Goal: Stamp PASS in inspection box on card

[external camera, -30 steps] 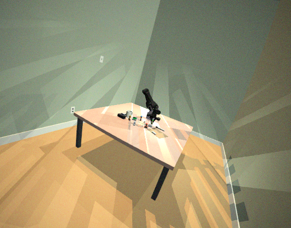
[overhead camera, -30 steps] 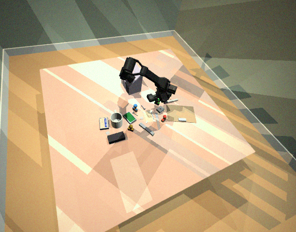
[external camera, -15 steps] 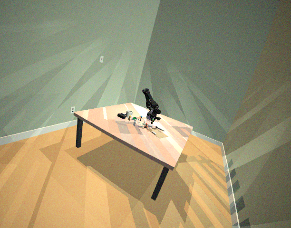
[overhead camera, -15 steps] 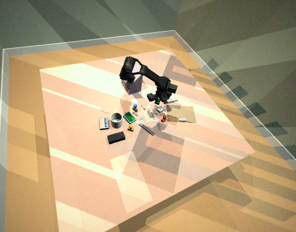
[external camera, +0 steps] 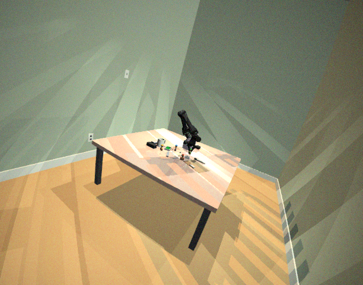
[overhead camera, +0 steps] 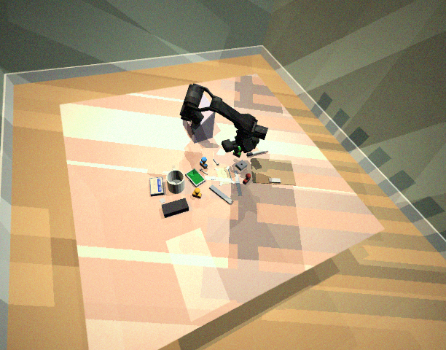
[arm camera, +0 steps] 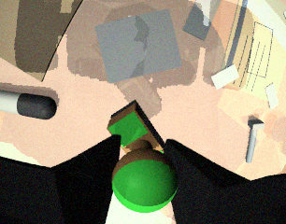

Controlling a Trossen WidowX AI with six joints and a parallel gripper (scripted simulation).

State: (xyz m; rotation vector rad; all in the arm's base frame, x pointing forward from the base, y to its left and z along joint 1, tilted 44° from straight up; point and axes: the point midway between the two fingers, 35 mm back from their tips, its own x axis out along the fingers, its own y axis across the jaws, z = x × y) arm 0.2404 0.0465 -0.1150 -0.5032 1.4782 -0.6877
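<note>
Now: the green ink pad 1 cm ahead of my gripper tip, 25 cm to the right of it and 5 cm below it. Also, from my gripper tip: marker 1 cm ahead, 12 cm to the left, 5 cm below; then grey square plate 5 cm ahead, 4 cm below; then green stamp right at my gripper tip.
</note>
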